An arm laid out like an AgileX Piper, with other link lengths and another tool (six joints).
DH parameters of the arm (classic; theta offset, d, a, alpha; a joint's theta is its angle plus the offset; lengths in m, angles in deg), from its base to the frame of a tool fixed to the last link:
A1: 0 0.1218 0 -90
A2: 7.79 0 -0.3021 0
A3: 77.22 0 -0.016 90
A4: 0 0.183 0 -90
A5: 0 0 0 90
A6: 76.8 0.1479 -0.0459 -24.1
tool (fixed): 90 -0.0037 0 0
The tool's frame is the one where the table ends.
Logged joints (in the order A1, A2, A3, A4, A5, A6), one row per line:
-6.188, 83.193, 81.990, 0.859, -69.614, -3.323
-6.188, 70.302, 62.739, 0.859, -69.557, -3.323
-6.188, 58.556, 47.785, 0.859, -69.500, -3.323
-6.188, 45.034, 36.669, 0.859, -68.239, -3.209
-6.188, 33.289, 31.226, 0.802, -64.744, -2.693
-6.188, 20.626, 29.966, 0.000, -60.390, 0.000
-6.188, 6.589, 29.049, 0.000, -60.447, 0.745
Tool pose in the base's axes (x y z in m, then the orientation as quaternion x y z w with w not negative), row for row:
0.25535, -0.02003, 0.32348, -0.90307, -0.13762, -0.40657, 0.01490
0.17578, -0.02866, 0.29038, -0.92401, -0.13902, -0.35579, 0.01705
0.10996, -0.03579, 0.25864, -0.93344, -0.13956, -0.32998, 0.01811
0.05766, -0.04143, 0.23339, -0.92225, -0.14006, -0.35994, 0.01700
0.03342, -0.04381, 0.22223, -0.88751, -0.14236, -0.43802, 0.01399
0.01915, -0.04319, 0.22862, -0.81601, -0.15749, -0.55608, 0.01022
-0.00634, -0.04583, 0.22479, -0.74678, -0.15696, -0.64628, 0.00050
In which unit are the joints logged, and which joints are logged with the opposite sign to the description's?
The joints are logged in degrees. Opposite sign: A1, A3, A4, A5, A6.
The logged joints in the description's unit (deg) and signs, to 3 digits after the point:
6.188, 83.193, -81.990, -0.859, 69.614, 3.323
6.188, 70.302, -62.739, -0.859, 69.557, 3.323
6.188, 58.556, -47.785, -0.859, 69.500, 3.323
6.188, 45.034, -36.669, -0.859, 68.239, 3.209
6.188, 33.289, -31.226, -0.802, 64.744, 2.693
6.188, 20.626, -29.966, 0.000, 60.390, 0.000
6.188, 6.589, -29.049, 0.000, 60.447, -0.745

